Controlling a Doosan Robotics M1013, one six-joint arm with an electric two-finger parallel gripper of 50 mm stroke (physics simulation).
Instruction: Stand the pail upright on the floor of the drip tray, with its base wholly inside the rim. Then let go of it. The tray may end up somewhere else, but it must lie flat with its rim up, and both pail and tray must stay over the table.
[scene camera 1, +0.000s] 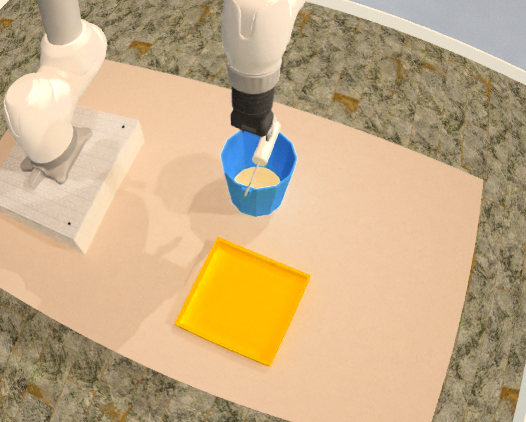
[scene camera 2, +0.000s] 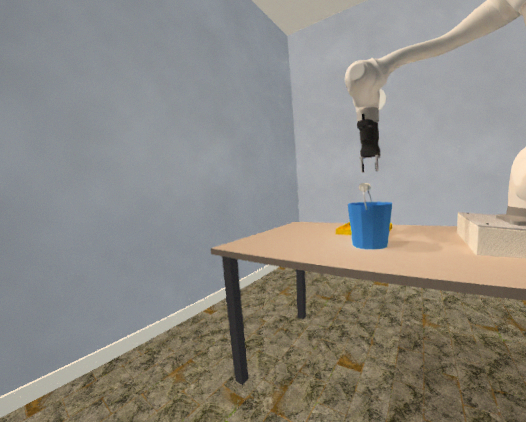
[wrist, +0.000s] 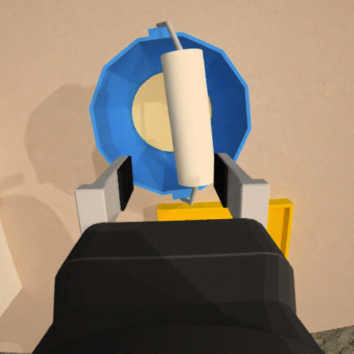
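Seen in the pictures: gripper, fingertip midpoint: (scene camera 1: 256, 132) (scene camera 2: 369, 171); arm's base, origin of the base link: (scene camera 1: 56, 151).
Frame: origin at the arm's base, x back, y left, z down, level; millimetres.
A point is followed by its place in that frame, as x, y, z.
The blue pail (scene camera 1: 257, 201) @(-590, 35, -19) (scene camera 2: 370, 227) @(-551, 187, -2) (wrist: 117, 120) stands upright on the table, beside the drip tray and apart from it. Its white grip (scene camera 1: 266, 147) @(-587, 89, -169) (scene camera 2: 365, 187) @(-570, 164, -153) (wrist: 187, 117) is on a thin wire bail and stands raised above the rim. The yellow drip tray (scene camera 1: 245, 305) @(-640, -184, 83) (scene camera 2: 343, 229) @(-721, -65, 59) (wrist: 195, 213) lies flat with its rim up; the pail partly hides it in scene camera 2. My gripper (scene camera 2: 370, 170) @(-564, 85, -217) (wrist: 172, 171) is open and empty, pointing down above the white grip, with a gap between them. In scene camera 1 its fingers are partly hidden.
The table (scene camera 1: 375, 250) @(-904, 60, 86) (scene camera 2: 290, 245) @(-882, 220, 87) (wrist: 300, 50) carries the pail, the tray and the pale block (scene camera 1: 107, 150) @(-165, 44, -13) (scene camera 2: 472, 235) @(-206, 91, 33) (wrist: 6, 270) under the arm's base. The block is on the pail's left in scene camera 1. The tray lies toward the table's near edge there.
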